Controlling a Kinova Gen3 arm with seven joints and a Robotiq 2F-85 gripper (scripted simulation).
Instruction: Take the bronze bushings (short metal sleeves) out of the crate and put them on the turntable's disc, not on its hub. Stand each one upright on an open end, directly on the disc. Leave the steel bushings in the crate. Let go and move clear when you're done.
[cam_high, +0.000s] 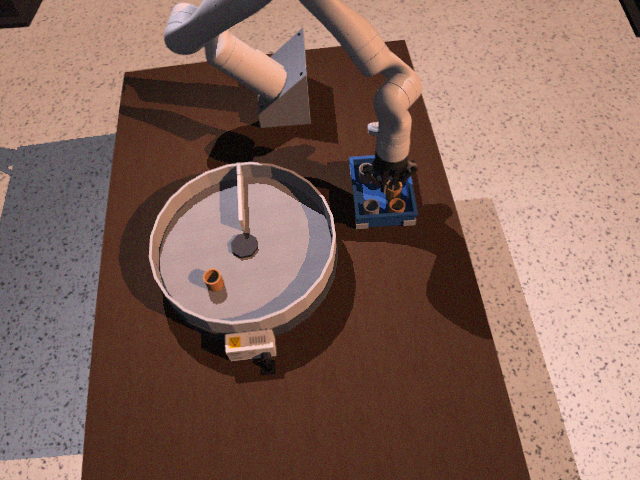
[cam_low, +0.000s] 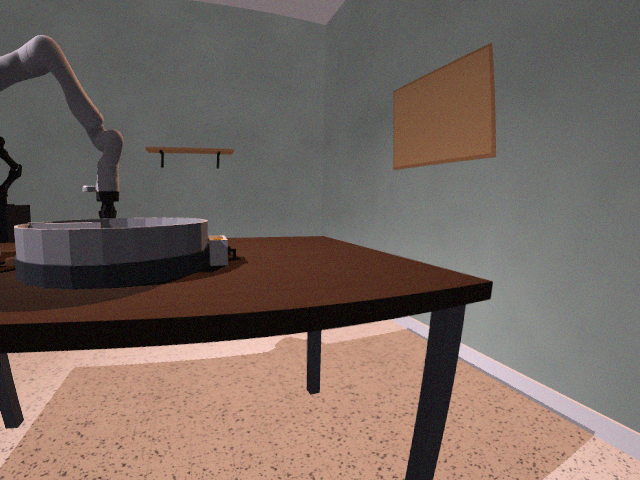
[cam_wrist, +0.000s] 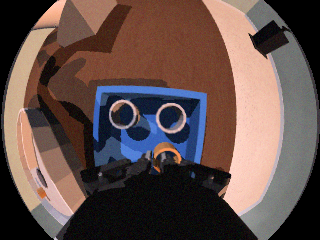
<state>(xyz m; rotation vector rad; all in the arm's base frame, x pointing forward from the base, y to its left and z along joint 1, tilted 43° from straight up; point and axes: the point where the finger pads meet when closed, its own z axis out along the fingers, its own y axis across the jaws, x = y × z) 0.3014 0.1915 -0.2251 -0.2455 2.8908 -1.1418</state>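
The blue crate lies 2 cm below my hand and 1 cm to the right of it. Also, from my hand: turntable 34 cm to the right, 20 cm ahead, 1 cm above; grey turntable disc 34 cm to the right, 18 cm ahead, 1 cm above.
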